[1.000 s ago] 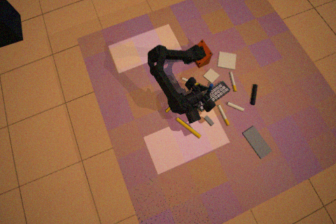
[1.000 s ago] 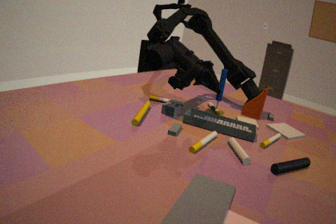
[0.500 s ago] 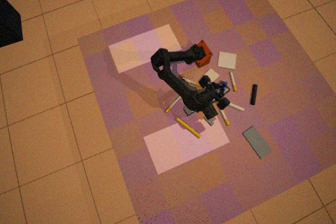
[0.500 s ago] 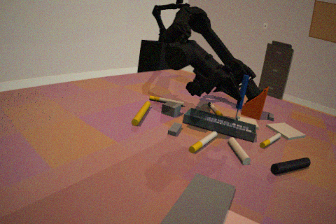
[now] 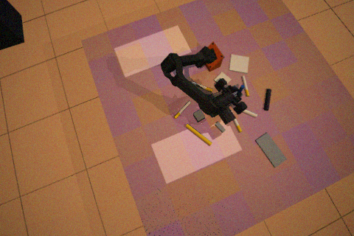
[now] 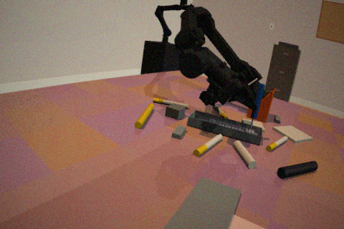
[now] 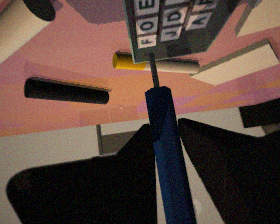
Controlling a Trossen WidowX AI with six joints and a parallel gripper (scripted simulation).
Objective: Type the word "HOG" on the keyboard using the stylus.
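Now: the white cylinder 100 mm ahead of my gripper tip, 80 mm below it and 30 mm to the left of it. From my gripper tip the other things lie so: blue stylus (10 mm below); then black cylinder (160 mm to the left, 80 mm below, 70 mm ahead); then white pad (180 mm behind, 110 mm to the left, 90 mm below).
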